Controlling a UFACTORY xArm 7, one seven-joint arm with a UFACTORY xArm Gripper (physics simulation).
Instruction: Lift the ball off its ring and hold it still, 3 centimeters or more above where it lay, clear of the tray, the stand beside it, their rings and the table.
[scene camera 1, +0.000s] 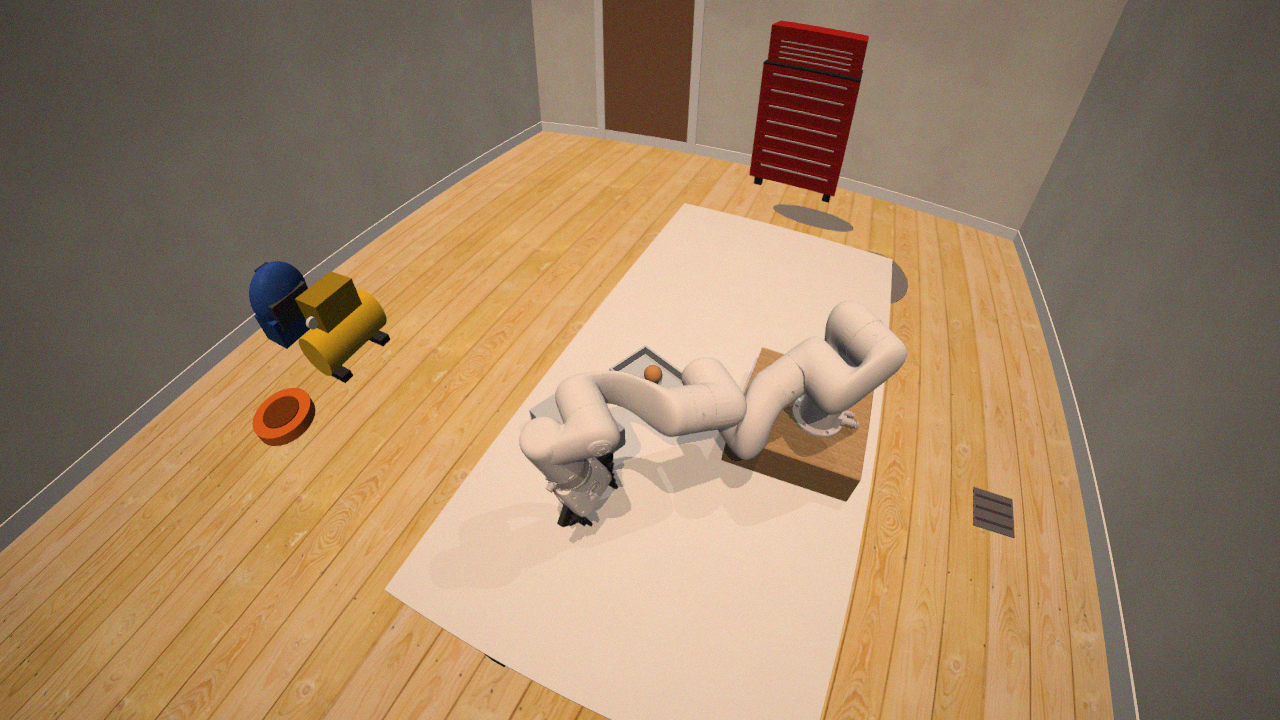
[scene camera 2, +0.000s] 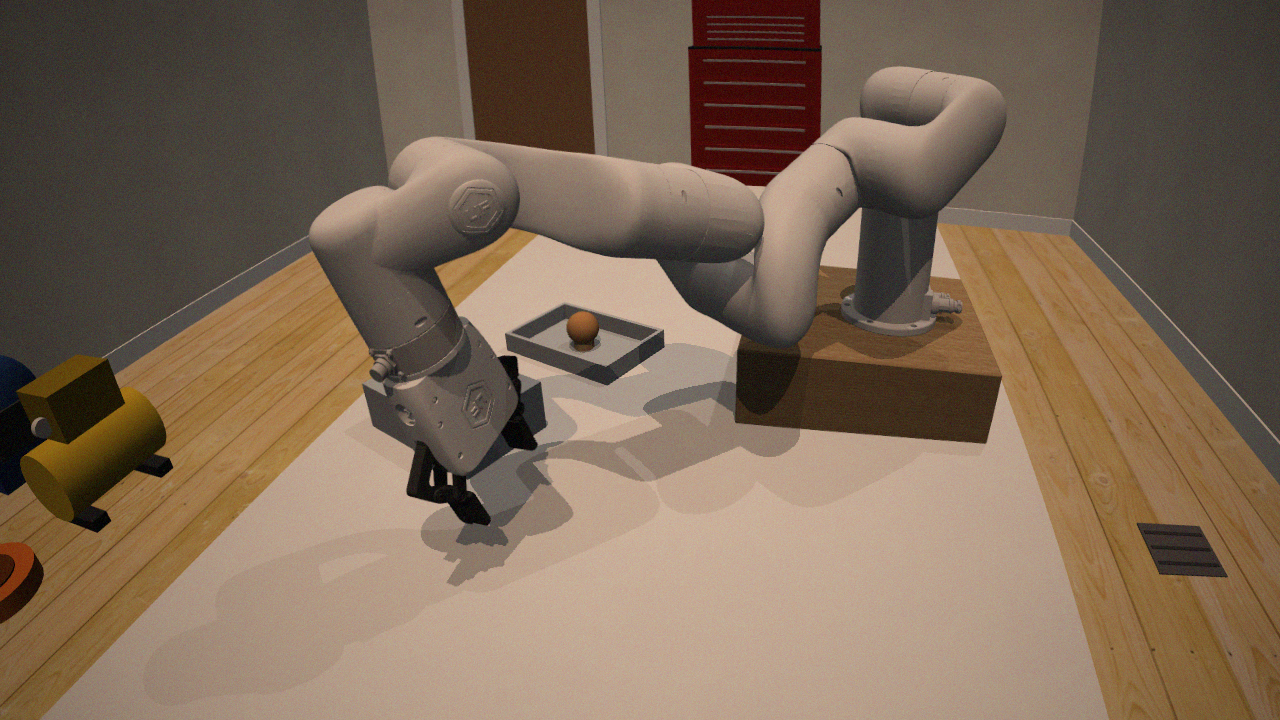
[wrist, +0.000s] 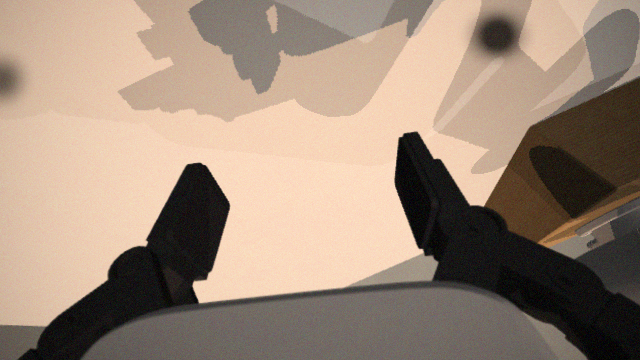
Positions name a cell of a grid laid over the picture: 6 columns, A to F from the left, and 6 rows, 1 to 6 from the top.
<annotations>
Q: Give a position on a shallow grey tray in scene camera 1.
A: C4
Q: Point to a grey stand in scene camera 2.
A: B4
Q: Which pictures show my gripper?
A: Scene camera 1, scene camera 2 and the wrist view: all of them.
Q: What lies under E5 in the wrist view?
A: My gripper.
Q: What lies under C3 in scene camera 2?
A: An orange-brown ball.
</annotations>
